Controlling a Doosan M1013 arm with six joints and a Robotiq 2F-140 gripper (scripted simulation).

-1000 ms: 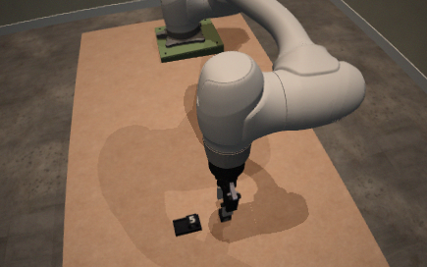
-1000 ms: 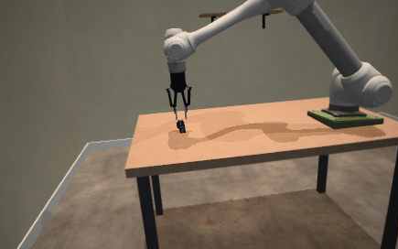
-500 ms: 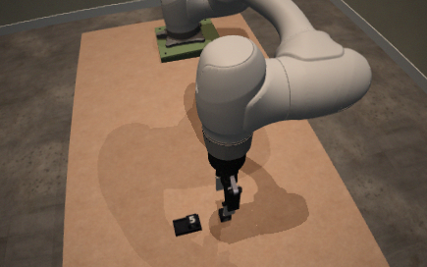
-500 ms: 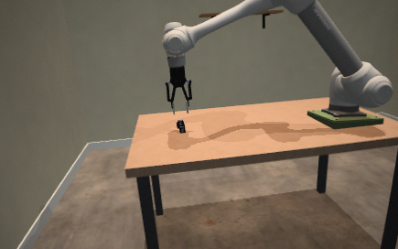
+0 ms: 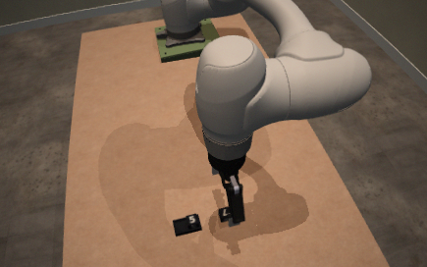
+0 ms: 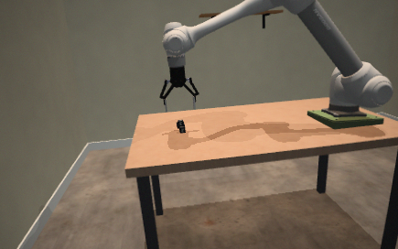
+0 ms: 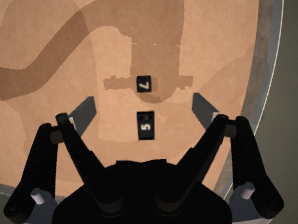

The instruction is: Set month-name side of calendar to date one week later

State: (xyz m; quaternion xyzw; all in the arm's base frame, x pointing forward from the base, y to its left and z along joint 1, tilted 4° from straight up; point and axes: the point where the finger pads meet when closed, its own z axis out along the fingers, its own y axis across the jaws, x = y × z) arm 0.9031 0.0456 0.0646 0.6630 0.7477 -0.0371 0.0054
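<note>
My gripper is now 120 mm above the black cube.
</note>
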